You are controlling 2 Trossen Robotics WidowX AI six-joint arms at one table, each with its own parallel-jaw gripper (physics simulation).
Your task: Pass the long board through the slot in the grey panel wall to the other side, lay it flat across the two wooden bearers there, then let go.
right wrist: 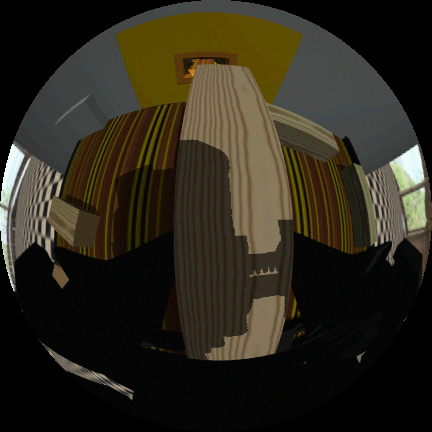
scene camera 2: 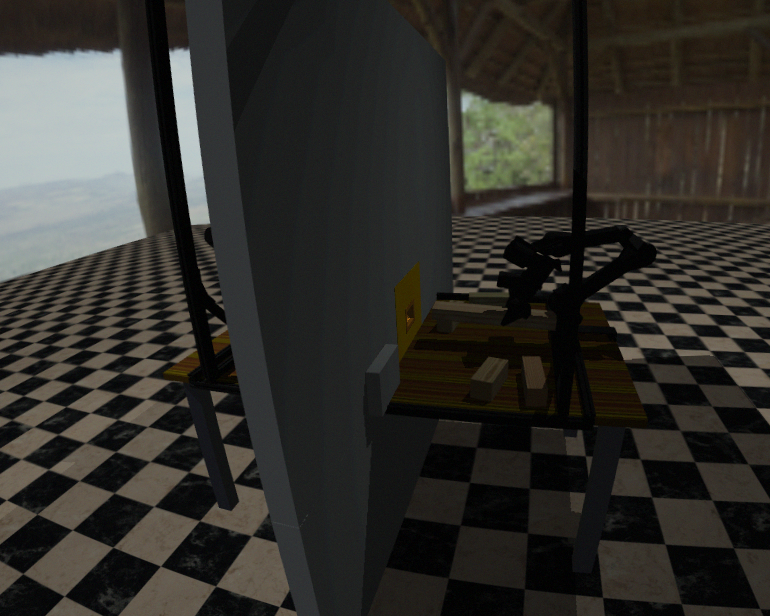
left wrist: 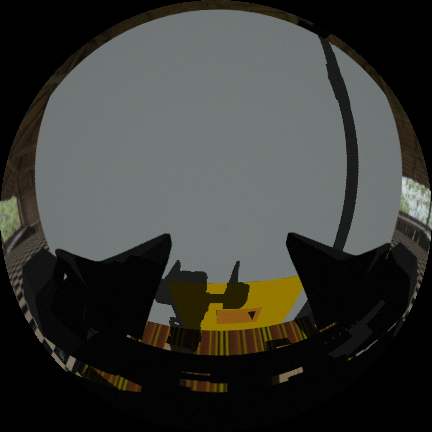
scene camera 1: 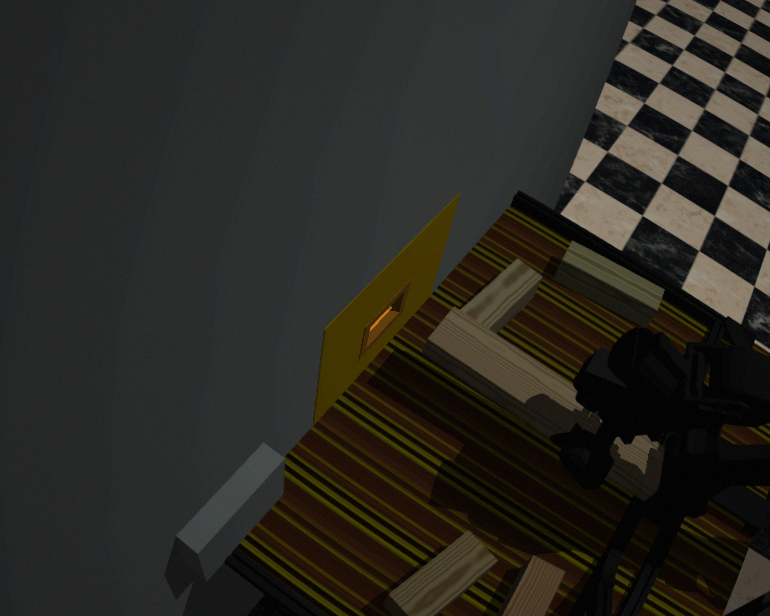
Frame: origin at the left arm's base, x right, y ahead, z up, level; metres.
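Seen in the pictures: left gripper, fingertip midpoint: (left wrist: 230,239); right gripper, fingertip midpoint: (right wrist: 230,232) (scene camera 2: 502,319) (scene camera 1: 564,420); right arm's base at its link origin: (scene camera 1: 661,504).
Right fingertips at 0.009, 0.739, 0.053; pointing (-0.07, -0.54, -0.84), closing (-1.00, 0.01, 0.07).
Offsets run from my right fingertips to a thing's top centre, as dx, dy, dz. "pt": to the spot under its first point.
The long pale board {+0.001, -0.025, +0.039} (scene camera 1: 497,362) (scene camera 2: 472,312) (right wrist: 255,150) is held above the striped table, its far end pointing at the grey wall (scene camera 1: 192,192) (scene camera 2: 333,256) (left wrist: 215,150) and apart from it. My right gripper (scene camera 1: 600,430) (scene camera 2: 516,314) (right wrist: 230,232) is shut on the board, its fingers on either side. The orange-rimmed slot {pt +0.074, -0.255, +0.019} (scene camera 1: 363,340) (scene camera 2: 407,321) (left wrist: 225,317) (right wrist: 180,70) sits in a yellow panel; in the right wrist view the board's end overlaps its lower edge. My left gripper (left wrist: 230,239) is open and empty, facing the wall's other side. I cannot make out the two bearers there.
A wooden block {-0.141, -0.167, -0.022} (scene camera 1: 507,292) (right wrist: 305,132) lies beside the board near the wall; a greenish block {-0.301, -0.045, -0.025} (scene camera 1: 606,282) (right wrist: 361,205) lies at the table's edge. Two more blocks {+0.249, -0.014, -0.025} (scene camera 2: 489,378) {+0.242, +0.086, -0.028} (scene camera 2: 534,378) lie opposite. A grey box {+0.334, -0.232, +0.027} (scene camera 1: 234,504) (scene camera 2: 383,378) juts from the wall.
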